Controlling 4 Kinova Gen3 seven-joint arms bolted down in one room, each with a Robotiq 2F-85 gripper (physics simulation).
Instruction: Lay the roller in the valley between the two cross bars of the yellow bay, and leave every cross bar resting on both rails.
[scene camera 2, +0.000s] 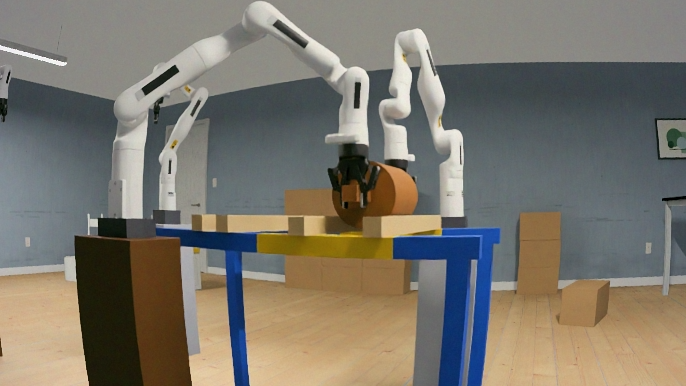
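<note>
The orange-brown roller (400, 192) is low between two pale cross bars (314, 226) (402, 226) over the yellow bay (325, 246); its underside dips below their tops. Whether it touches both bars can't be told. The near ends of these bars are at the near rail; their far ends are partly hidden. Two more cross bars (204, 222) (255, 223) lie to the left. The near left arm's gripper (354, 201) is shut on the roller's square end block. The far right arm's gripper is mostly hidden behind the roller; its hold can't be seen.
The near left arm stands on a brown pedestal (160, 310), the far right arm behind the blue frame (440, 248). Another arm (170, 175) stands at the back left, its gripper (156, 120) raised. Part of a fourth (4, 85) shows at the left edge. Cardboard boxes (539, 255) stand behind.
</note>
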